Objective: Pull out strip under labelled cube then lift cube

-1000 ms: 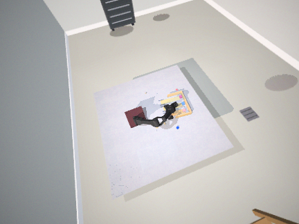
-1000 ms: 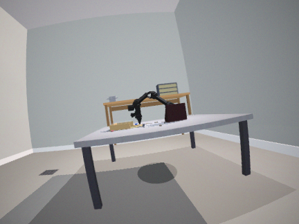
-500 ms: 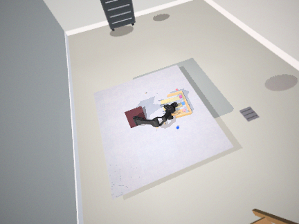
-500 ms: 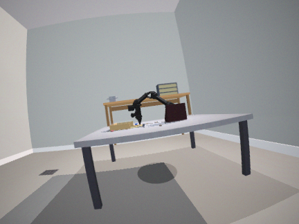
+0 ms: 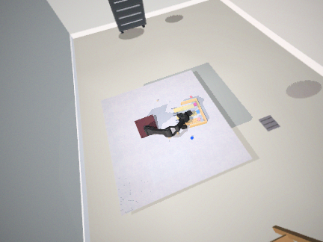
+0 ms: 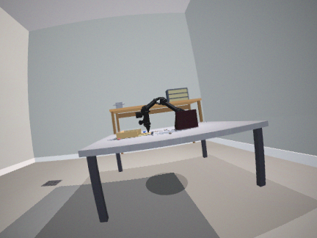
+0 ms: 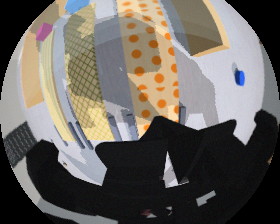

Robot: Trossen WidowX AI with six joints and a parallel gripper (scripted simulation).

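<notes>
Now: the orange dotted strip 90 mm ahead of my gripper tip. The rest, counted from my gripper tip: blue piece 50 mm ahead, 190 mm to the right; then pale cube marked k 200 mm ahead, 10 mm to the right, 10 mm above.
</notes>
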